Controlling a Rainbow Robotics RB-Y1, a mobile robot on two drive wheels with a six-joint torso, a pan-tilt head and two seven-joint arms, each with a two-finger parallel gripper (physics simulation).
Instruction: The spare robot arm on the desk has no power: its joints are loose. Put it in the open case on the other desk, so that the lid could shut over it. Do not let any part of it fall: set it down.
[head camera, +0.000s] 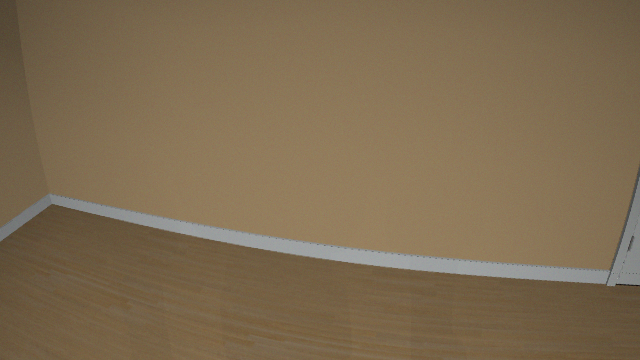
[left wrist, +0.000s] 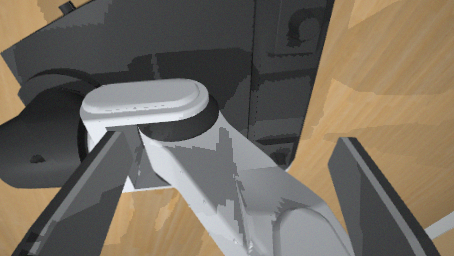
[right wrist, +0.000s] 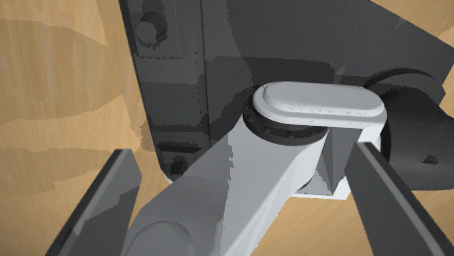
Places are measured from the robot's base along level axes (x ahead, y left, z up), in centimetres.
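Pixels of known places: left gripper, between the fingertips: (left wrist: 230, 148); right gripper, between the fingertips: (right wrist: 241, 160).
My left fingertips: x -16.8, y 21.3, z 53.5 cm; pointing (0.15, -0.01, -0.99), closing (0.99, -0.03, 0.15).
Note:
Behind a point stands the place of what it marks.
The spare arm, its desk, the open case and the other desk do not show in the head view or in the wrist views. My left gripper (left wrist: 230, 148) {x -16.8, y 21.3, z 53.5 cm} is open, with its two dark fingers wide apart and no object held between them. My right gripper (right wrist: 241, 160) {x -16.5, y -20.7, z 53.5 cm} is open in the same way. Beyond the fingers in both wrist views are white and black links (left wrist: 145, 97) {x -27.1, y 10.2, z 30.0 cm} (right wrist: 320, 100) {x -27.2, y -9.8, z 29.9 cm} over a dark base (left wrist: 200, 35) {x -17.7, y 14.9, z 16.9 cm} (right wrist: 290, 35) {x -23.3, y -15.2, z 17.0 cm}. These look like my own body, mirrored in the two views.
A tan wall (head camera: 320, 125) {x 206.1, y -12.7, z 73.6 cm} with a white baseboard (head camera: 280, 244) {x 213.2, y 10.1, z 5.4 cm} crosses the head view, with a room corner at the left. A white door frame (head camera: 625, 235) {x 144.1, y -168.4, z 33.5 cm} stands at the right edge. Wooden floor (head camera: 300, 310) {x 161.5, y 1.5, z 0.2 cm} (left wrist: 400, 65) {x 47.0, y -2.7, z 0.1 cm} (right wrist: 65, 100) {x 46.3, y 12.9, z 0.1 cm} lies below.

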